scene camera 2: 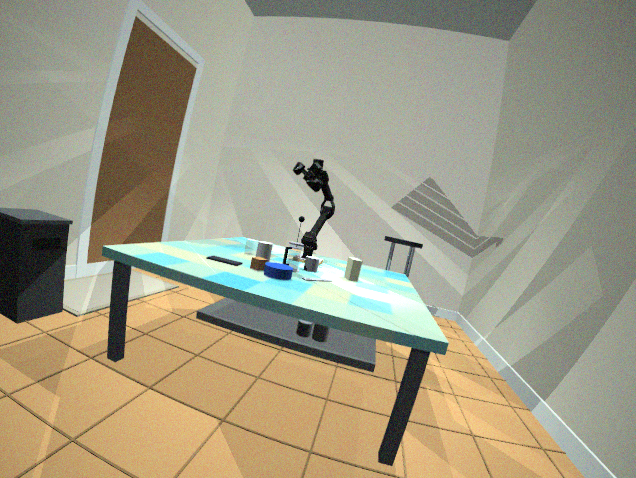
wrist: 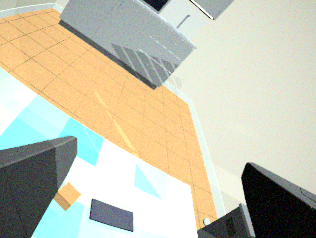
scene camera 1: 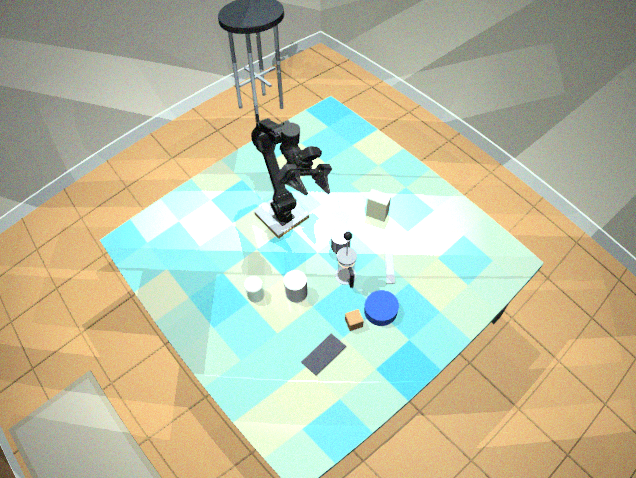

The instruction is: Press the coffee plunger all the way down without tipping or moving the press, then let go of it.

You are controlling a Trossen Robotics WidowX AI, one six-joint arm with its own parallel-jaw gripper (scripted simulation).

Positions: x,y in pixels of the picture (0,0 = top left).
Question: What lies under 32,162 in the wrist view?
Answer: My gripper.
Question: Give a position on a coffee press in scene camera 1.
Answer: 346,257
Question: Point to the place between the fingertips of my gripper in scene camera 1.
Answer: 318,194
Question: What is my gripper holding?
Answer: Nothing.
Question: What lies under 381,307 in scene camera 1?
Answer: A blue disc.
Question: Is my gripper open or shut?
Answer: Open.
